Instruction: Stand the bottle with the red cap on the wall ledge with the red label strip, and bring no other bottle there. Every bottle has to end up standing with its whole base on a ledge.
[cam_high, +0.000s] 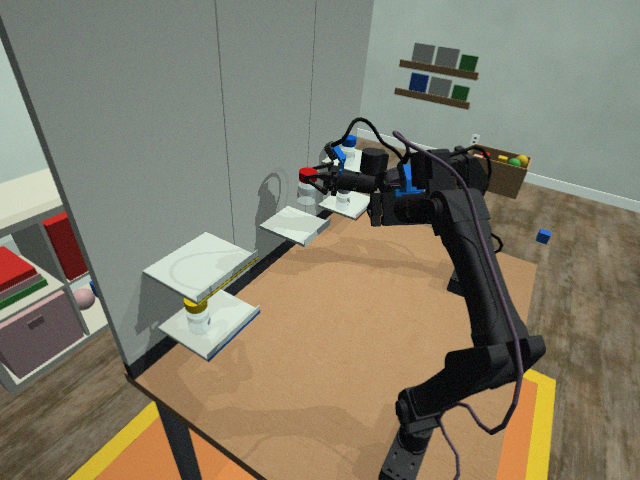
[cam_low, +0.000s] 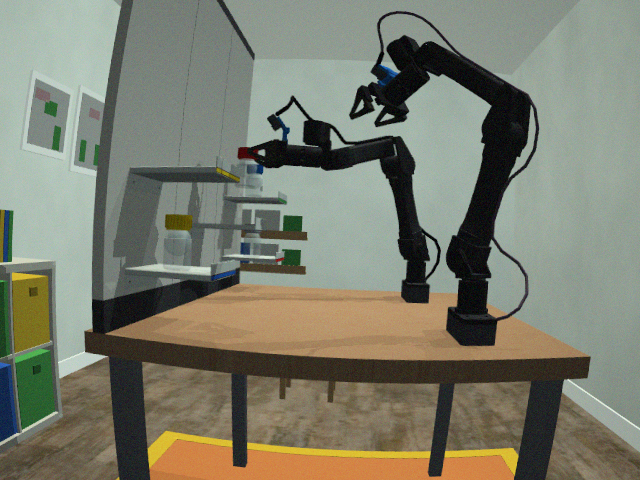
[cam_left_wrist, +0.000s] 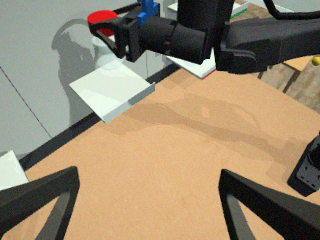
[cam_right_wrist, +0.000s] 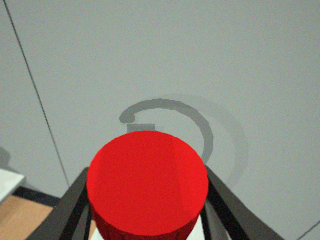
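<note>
Right now the grey-capped bottle is 2 cm ahead of my right hand, 34 cm to the right of it and 24 cm below it. Round my right hand: red-capped bottle: 5 cm below; then blue-capped bottle: 2 cm ahead, 34 cm to the right, 5 cm below; then grey wall panel: 15 cm ahead, 2 cm to the right, 5 cm above.
</note>
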